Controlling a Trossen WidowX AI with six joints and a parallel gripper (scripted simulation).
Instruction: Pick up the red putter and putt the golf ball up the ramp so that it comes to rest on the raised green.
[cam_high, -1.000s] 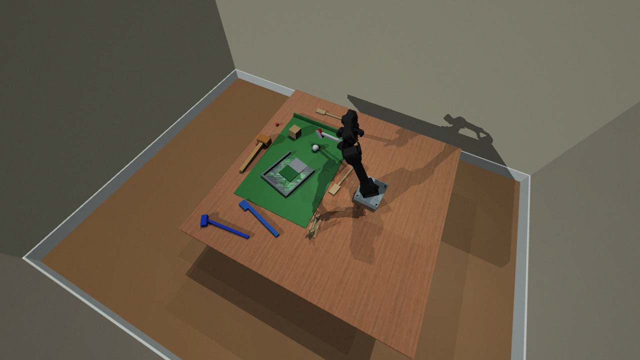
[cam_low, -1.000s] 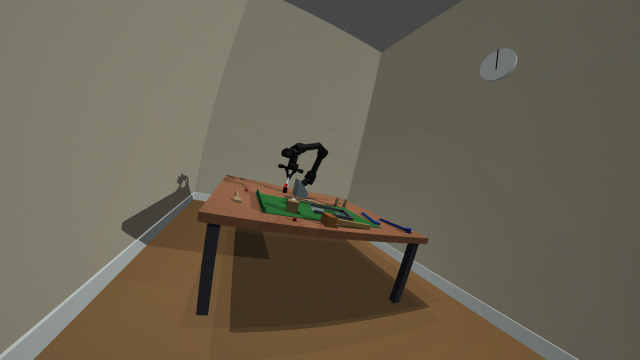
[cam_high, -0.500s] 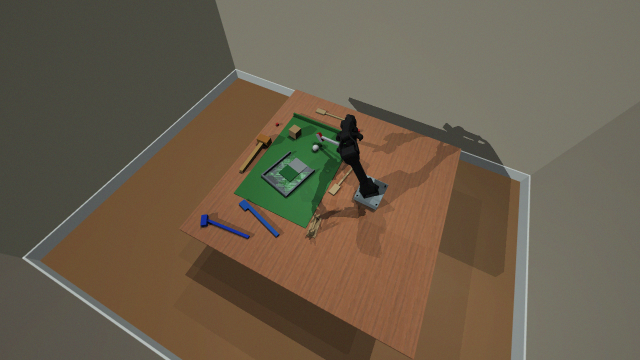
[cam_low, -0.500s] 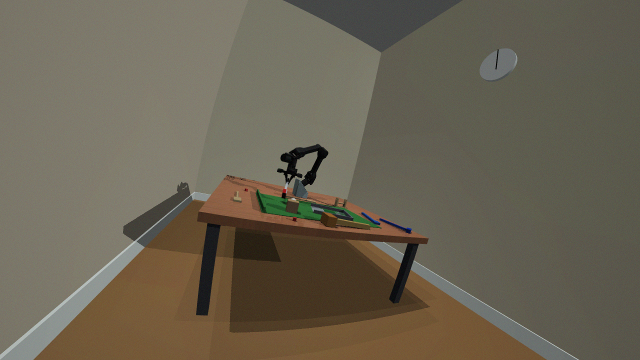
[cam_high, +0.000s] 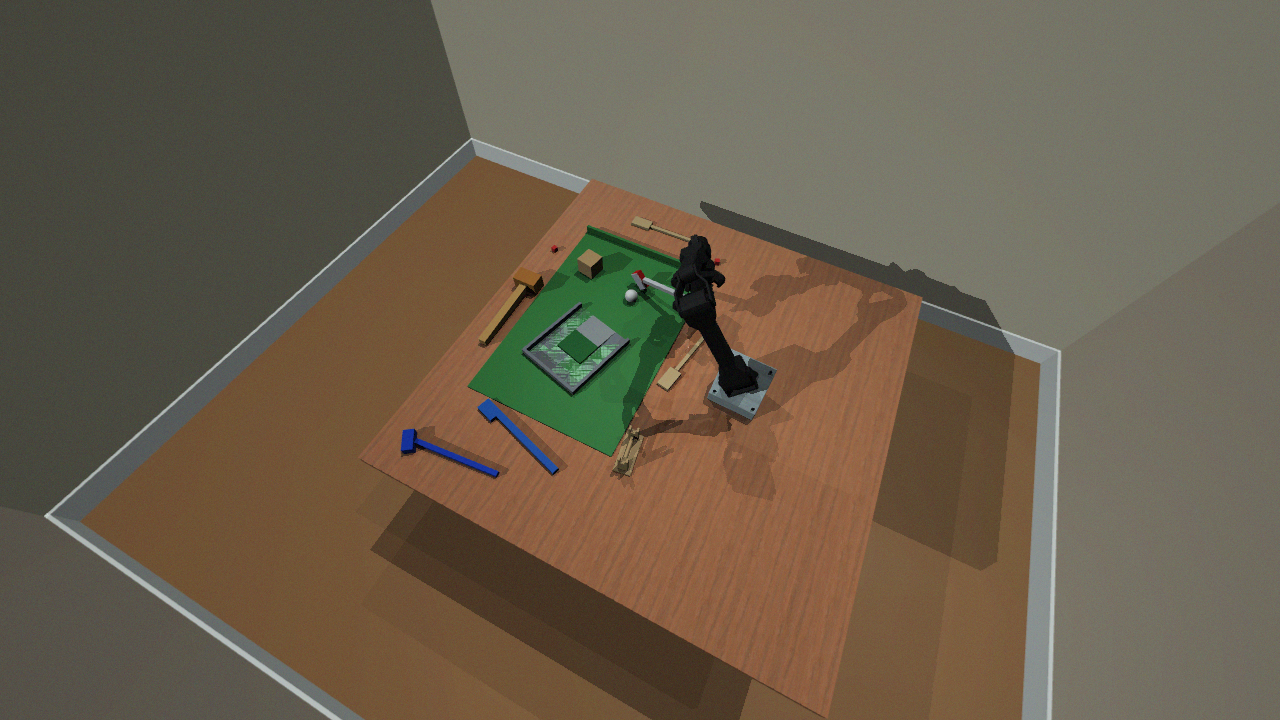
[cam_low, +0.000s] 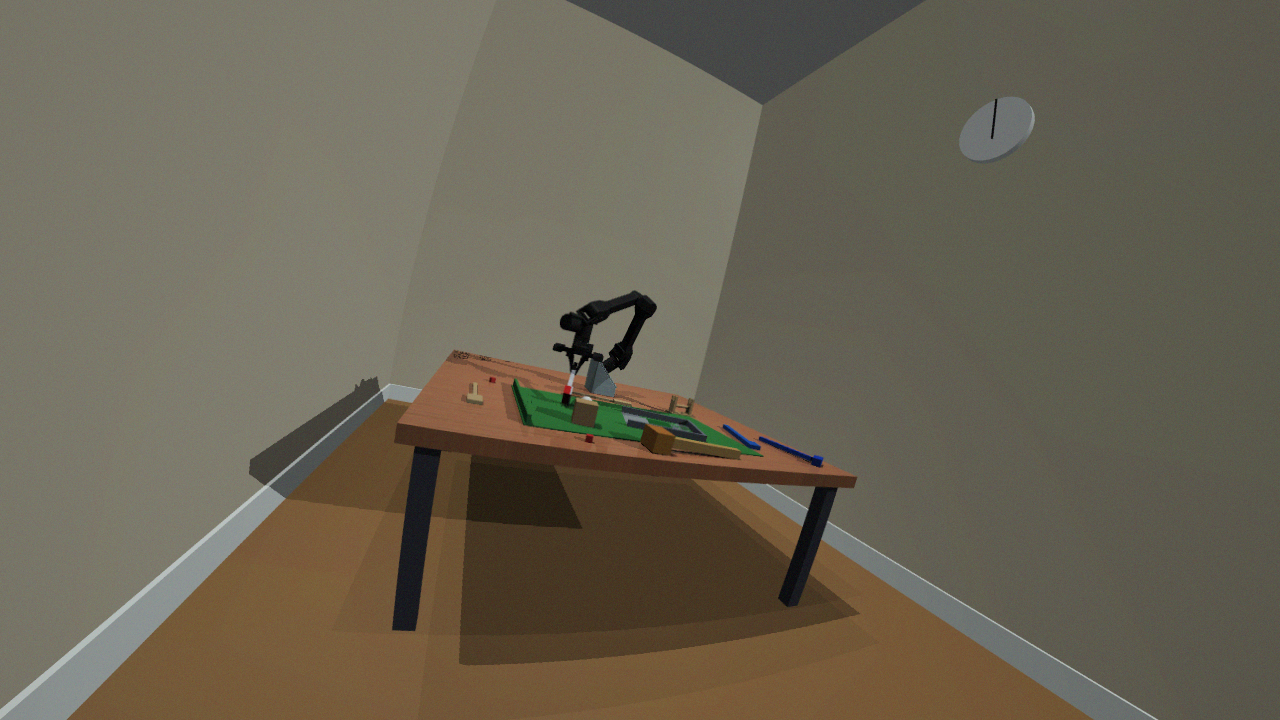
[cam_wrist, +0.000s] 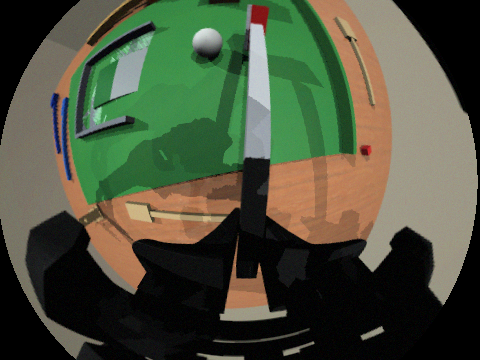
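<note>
My gripper tip is 12 cm short of the red putter, 2 cm to the left of it and 1 cm above it. Round my gripper tip: tan cube 41 cm ahead, 1 cm to the right, 4 cm below; then small wooden rack 5 cm behind, 49 cm to the left, 4 cm below; then white golf ball 22 cm ahead, 2 cm to the left, 5 cm below.
</note>
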